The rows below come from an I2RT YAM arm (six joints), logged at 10 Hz.
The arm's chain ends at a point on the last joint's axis. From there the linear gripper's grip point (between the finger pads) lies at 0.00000 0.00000 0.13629 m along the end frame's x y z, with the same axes.
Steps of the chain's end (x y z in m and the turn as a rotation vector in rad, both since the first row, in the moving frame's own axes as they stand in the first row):
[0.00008, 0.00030, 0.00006, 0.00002, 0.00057, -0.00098]
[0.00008, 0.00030, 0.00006, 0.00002, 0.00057, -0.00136]
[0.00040, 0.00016, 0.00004, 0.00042, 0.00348, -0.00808]
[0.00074, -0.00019, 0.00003, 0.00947, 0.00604, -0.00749]
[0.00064, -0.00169, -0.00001, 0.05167, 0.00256, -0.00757]
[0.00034, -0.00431, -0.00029, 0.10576, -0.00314, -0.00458]
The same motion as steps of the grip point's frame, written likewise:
[0.00016, 0.00030, 0.00006, 0.00002, 0.00057, -0.00098]
[0.00016, 0.00030, 0.00006, 0.00002, 0.00057, -0.00136]
[0.00087, 0.00010, 0.00004, 0.00042, 0.00348, -0.00808]
[0.00156, -0.00148, 0.00002, 0.00947, 0.00604, -0.00749]
[0.00096, -0.00873, -0.00019, 0.05167, 0.00256, -0.00757]
[-0.00012, -0.01870, -0.00105, 0.10576, -0.00314, -0.00458]

